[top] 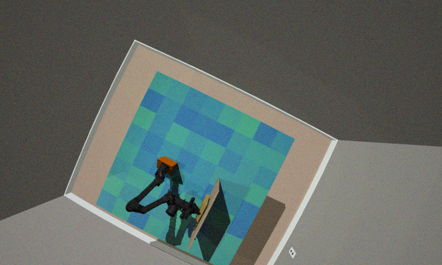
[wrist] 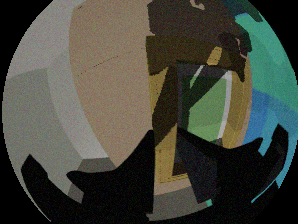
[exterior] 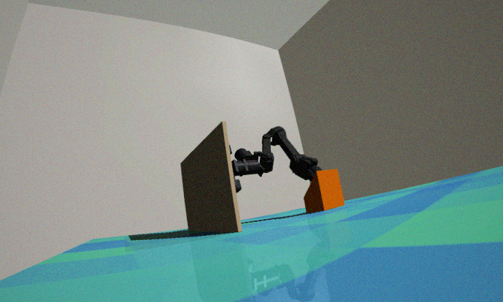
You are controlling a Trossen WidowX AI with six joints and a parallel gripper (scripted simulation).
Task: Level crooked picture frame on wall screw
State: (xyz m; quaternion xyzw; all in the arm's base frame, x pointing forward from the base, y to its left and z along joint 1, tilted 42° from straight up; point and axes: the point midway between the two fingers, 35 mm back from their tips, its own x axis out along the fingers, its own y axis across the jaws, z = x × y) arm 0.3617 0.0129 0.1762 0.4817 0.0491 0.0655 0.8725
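My gripper tip is now 50 mm above the picture frame, 10 mm to the right of it and 10 mm short of it. Round my gripper tip: wall panel (60 mm below, 20 mm ahead).
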